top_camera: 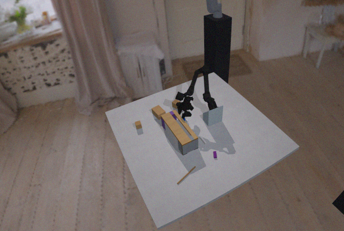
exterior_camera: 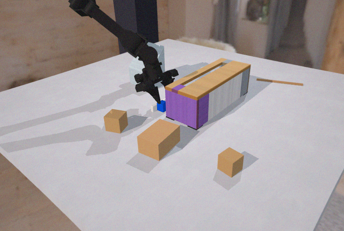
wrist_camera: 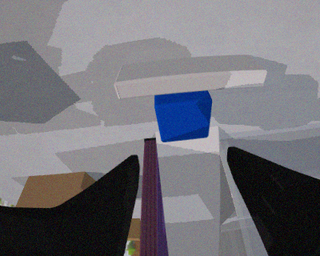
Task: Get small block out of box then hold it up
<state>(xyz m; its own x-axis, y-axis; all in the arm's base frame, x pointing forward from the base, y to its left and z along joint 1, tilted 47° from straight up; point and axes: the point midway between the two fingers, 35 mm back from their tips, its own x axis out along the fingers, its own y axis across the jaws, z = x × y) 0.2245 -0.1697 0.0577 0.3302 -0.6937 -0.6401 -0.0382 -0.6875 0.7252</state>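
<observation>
My gripper tip is 2 cm past the small blue block and 3 cm above it. The rest, counted from my gripper tip: wooden stick: 25 cm ahead, 52 cm to the left, 4 cm below; box: 7 cm ahead, 16 cm to the left, 2 cm above.
</observation>
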